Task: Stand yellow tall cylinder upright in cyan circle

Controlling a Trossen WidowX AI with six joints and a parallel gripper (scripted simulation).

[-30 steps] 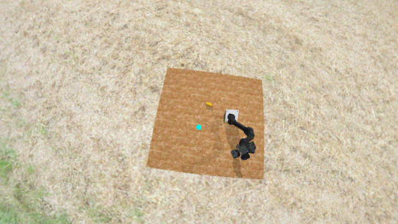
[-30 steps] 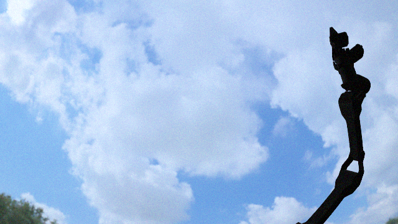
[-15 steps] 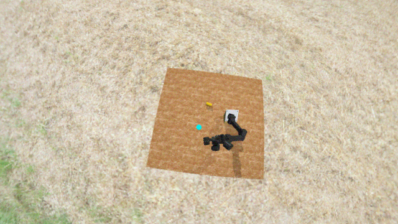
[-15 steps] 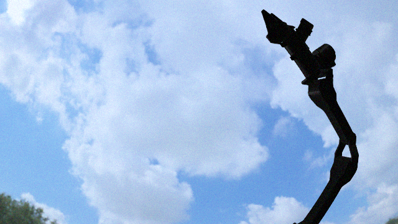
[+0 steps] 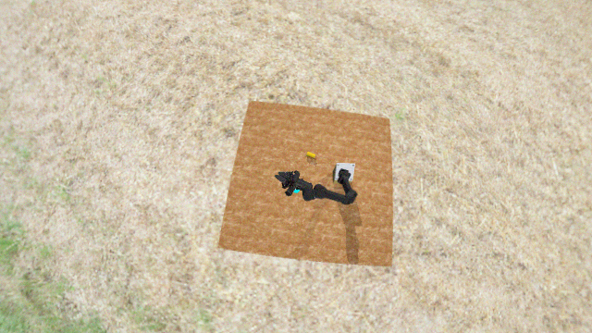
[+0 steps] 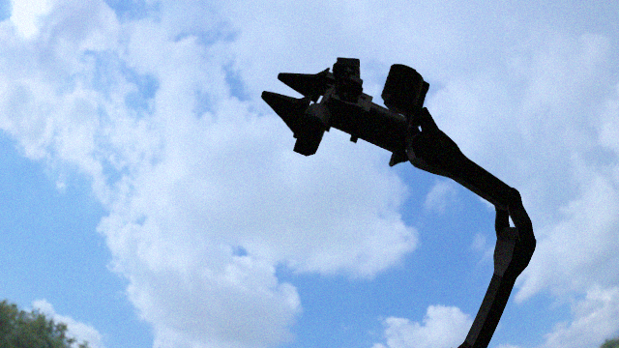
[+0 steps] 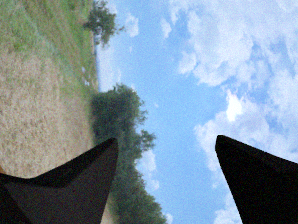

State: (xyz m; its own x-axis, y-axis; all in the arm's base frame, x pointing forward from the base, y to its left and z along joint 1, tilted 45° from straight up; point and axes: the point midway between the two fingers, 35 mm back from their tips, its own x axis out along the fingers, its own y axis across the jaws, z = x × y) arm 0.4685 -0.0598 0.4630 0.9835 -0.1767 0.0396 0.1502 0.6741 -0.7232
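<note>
Now: the yellow tall cylinder 570 mm below my gripper tip, 430 mm to the right of it and 170 mm behind it. Round my gripper tip: cyan circle (590 mm below, 120 mm to the right, 110 mm behind).
</note>
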